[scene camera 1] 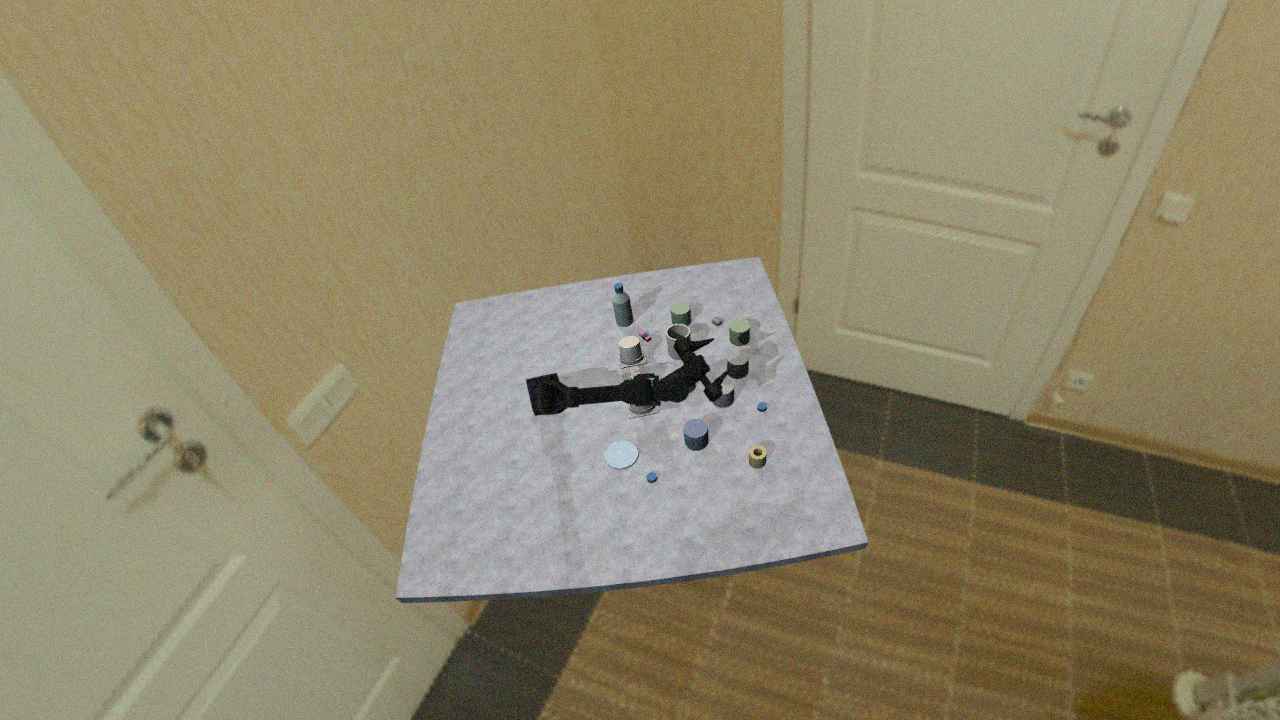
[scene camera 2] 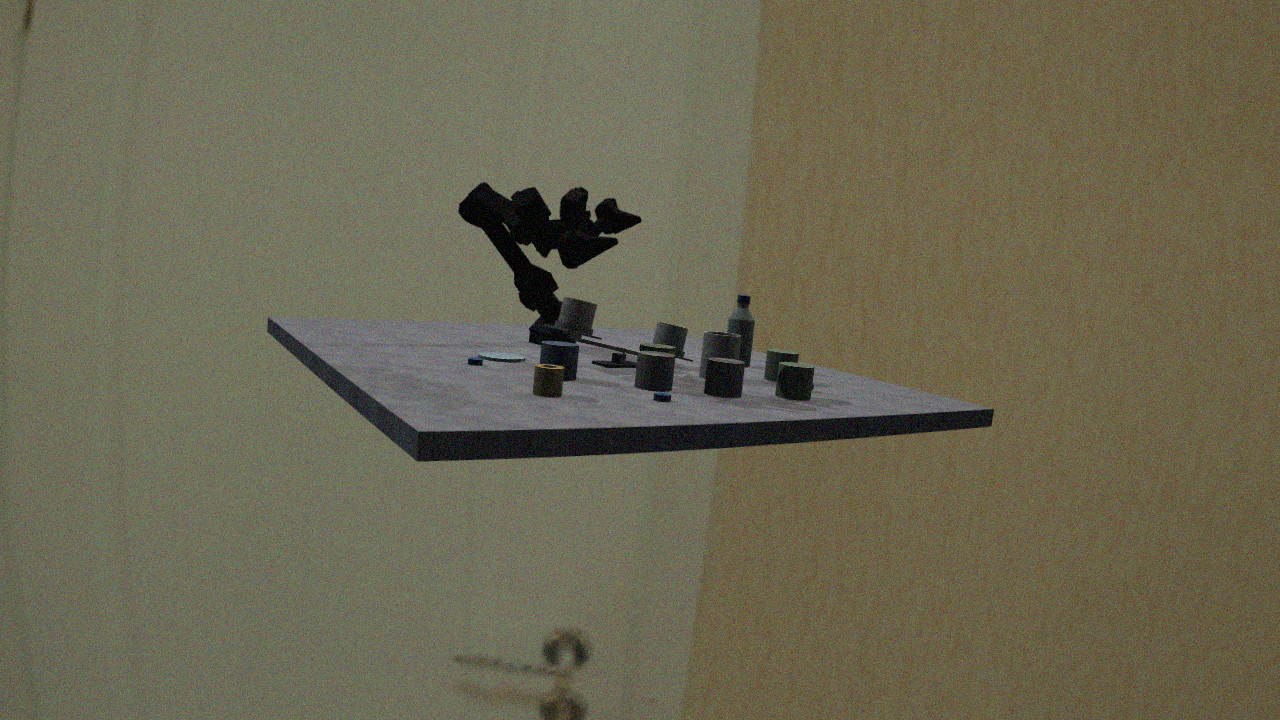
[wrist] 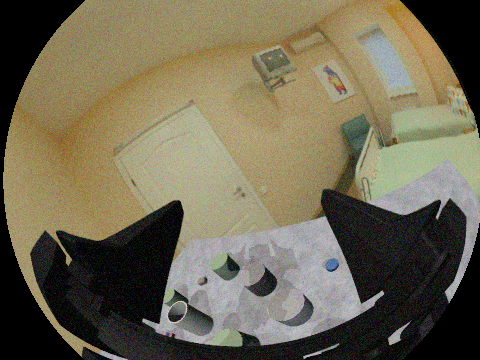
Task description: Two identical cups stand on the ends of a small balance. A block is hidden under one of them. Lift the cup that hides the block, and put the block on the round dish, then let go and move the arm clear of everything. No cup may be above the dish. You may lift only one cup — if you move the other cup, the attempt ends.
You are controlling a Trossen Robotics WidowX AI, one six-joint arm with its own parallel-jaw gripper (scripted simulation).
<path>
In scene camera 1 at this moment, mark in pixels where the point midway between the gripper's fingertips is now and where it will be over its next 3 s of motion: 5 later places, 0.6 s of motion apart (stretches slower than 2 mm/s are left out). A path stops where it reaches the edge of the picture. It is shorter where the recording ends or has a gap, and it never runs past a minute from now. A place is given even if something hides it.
The gripper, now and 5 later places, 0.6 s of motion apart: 723, 352; 689, 321; 639, 318; 606, 336; 597, 344; 604, 338
</path>
